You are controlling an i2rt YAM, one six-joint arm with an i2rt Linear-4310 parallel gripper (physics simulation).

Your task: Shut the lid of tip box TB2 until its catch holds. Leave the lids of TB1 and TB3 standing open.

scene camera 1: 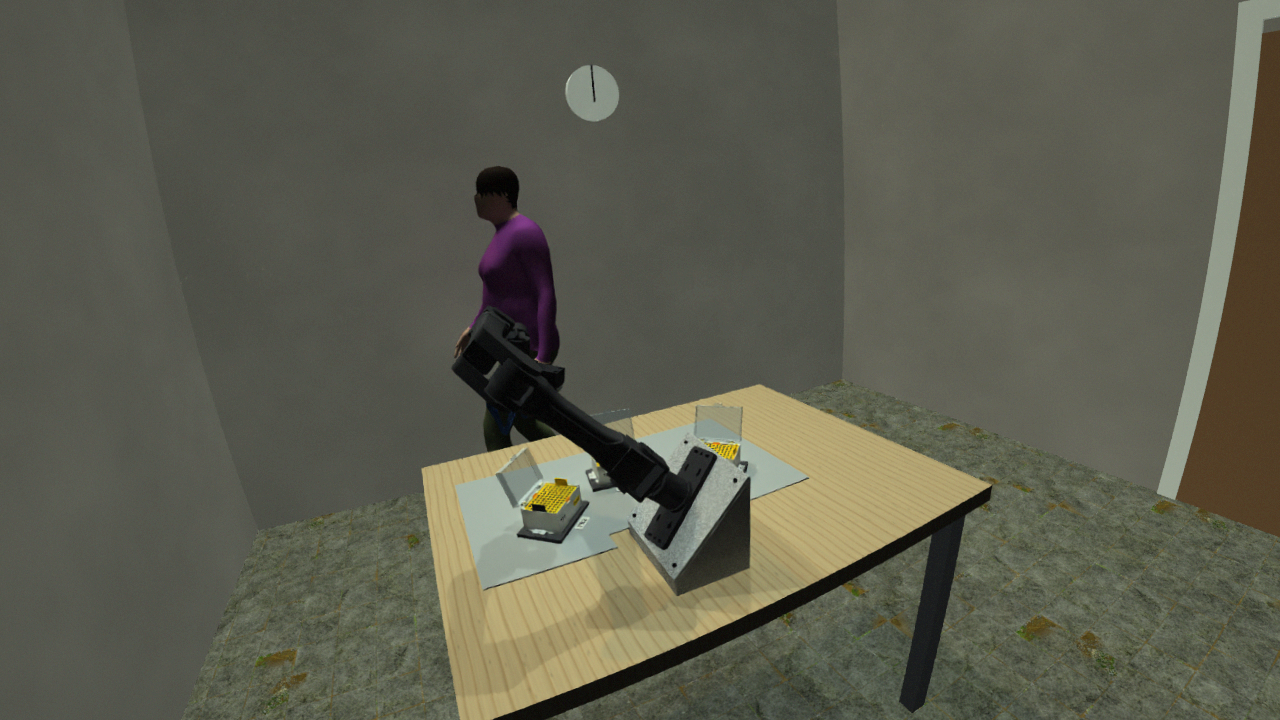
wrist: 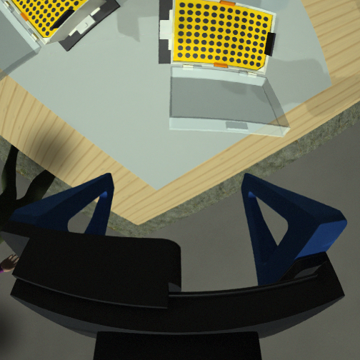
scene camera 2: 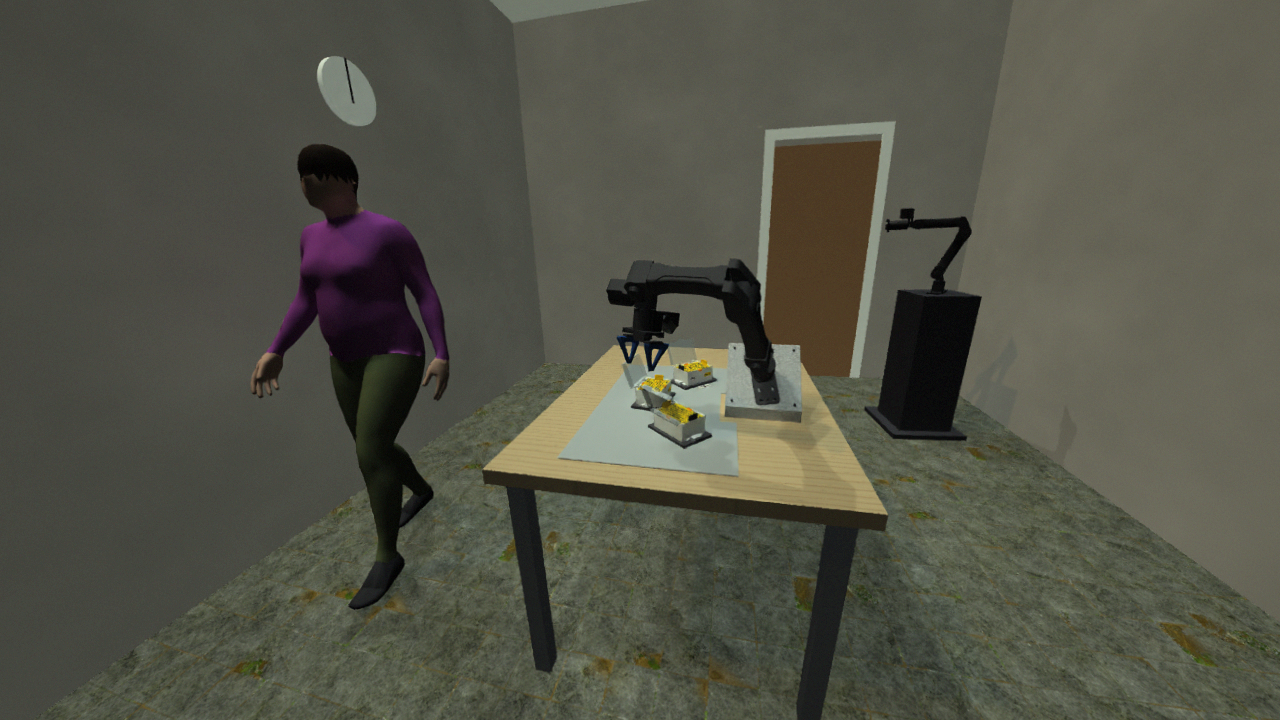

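Where they show: gripper, fingertip midpoint: (scene camera 1: 515, 425) (scene camera 2: 639, 367); arm's base at its link origin: (scene camera 1: 682, 497) (scene camera 2: 762, 374).
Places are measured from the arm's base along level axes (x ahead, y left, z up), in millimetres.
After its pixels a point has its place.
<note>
TB2 (scene camera 1: 550, 503) (scene camera 2: 678, 422) (wrist: 220, 35) is a white box with a perforated yellow rack, on a dark base near one corner of the mat. Its clear lid (scene camera 1: 514, 479) {x 296, y 237, z -13 mm} (wrist: 220, 102) stands open; its label is outside the wrist view. The middle box (scene camera 2: 651, 391) {x 325, y 223, z 24 mm} (wrist: 45, 12) and the far box (scene camera 1: 723, 450) (scene camera 2: 693, 372) {x 212, y -182, z -62 mm} also have open lids; I cannot read which is TB1 and which TB3. My gripper (scene camera 1: 503, 420) {x 358, y 200, z 84 mm} (scene camera 2: 640, 365) {x 358, y 200, z 84 mm} (wrist: 177, 180) is open and empty, high up; in the wrist view its blue fingertips are below TB2's lid.
The boxes stand on a grey mat (scene camera 1: 501, 568) {x 151, y 329, z -117 mm} (scene camera 2: 608, 447) {x 436, y 278, z -117 mm} (wrist: 110, 115) on a wooden table (scene camera 1: 877, 474) {x -59, y -528, z -120 mm} (scene camera 2: 787, 456) {x -22, y 280, z -120 mm}. The arm's metal base block (scene camera 1: 716, 546) {x -113, y 7, z -43 mm} (scene camera 2: 787, 362) {x -77, y -21, z 32 mm} stands beside the mat. A person (scene camera 1: 519, 268) (scene camera 2: 358, 286) is beyond the table's edge.
</note>
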